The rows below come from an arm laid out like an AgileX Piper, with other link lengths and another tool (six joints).
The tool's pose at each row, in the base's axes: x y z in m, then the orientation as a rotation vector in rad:
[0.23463 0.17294 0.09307 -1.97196 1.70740 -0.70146]
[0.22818 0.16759 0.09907 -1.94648 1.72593 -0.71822]
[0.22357 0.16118 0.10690 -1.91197 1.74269 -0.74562]
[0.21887 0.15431 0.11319 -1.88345 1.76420 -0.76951]
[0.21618 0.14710 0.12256 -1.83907 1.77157 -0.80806]
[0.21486 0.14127 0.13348 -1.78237 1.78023 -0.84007]
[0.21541 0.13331 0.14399 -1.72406 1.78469 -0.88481]
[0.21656 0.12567 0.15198 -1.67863 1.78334 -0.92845]
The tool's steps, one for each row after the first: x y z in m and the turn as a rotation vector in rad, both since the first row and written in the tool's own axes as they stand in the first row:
[0.00513 0.00198 -0.00872 0.00952 0.01500 0.01876]
[0.01168 0.00156 -0.01769 0.02814 0.03471 0.03994]
[0.01854 0.00223 -0.02553 0.03899 0.05601 0.05987]
[0.02623 -0.00052 -0.03449 0.07108 0.07783 0.08090]
[0.03286 -0.00548 -0.04379 0.10739 0.09487 0.11138]
[0.04176 -0.01132 -0.05159 0.14969 0.11950 0.13825]
[0.05018 -0.01609 -0.05705 0.18713 0.14343 0.15516]

